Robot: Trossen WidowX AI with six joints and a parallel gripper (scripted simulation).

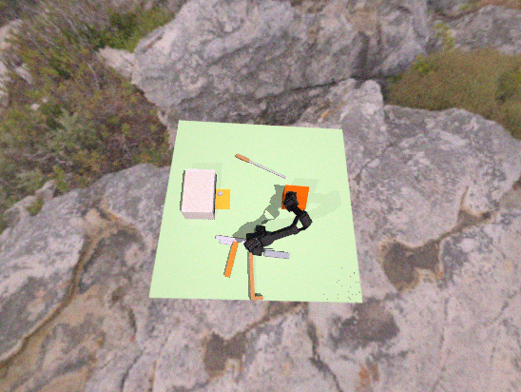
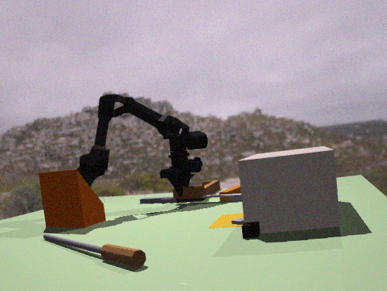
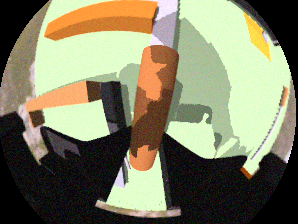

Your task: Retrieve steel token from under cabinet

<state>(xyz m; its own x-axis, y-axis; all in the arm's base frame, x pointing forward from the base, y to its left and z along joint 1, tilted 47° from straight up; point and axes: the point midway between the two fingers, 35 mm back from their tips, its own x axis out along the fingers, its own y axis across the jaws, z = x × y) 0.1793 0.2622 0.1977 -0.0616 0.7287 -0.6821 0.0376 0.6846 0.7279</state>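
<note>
Right now my gripper tip is 130 mm past the grey bar, 60 mm to the right of it and 20 mm above it. From my gripper tip the other things lie so: grey token 330 mm to the right, 300 mm ahead, 20 mm below; orange bar 160 mm ahead, 120 mm to the left, 10 mm below.
</note>
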